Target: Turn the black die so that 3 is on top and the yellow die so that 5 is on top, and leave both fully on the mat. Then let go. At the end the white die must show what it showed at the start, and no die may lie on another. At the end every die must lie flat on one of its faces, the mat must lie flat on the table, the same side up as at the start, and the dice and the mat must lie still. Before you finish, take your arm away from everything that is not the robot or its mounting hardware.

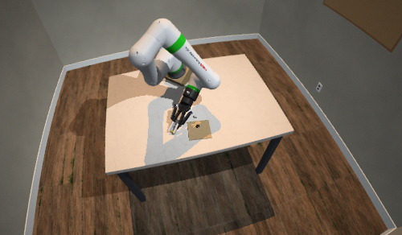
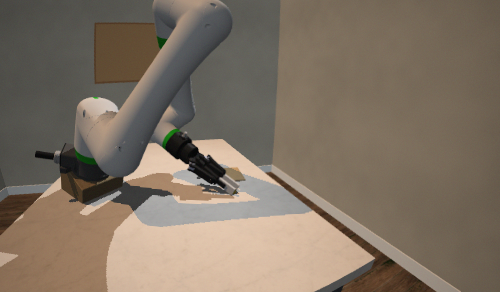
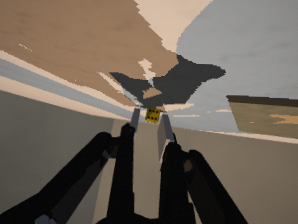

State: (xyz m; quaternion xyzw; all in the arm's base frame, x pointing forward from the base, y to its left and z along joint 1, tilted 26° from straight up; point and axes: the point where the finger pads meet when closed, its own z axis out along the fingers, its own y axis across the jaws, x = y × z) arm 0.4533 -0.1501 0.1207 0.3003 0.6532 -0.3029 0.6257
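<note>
My hand is 1 cm short of the yellow die, 1 cm to the left of it and 2 cm above it. Round my hand: tan mat 6 cm ahead, 14 cm to the left, 3 cm below; white die 5 cm behind, 16 cm to the left, 2 cm below; black die 3 cm ahead, 15 cm to the left, 2 cm below.
</note>
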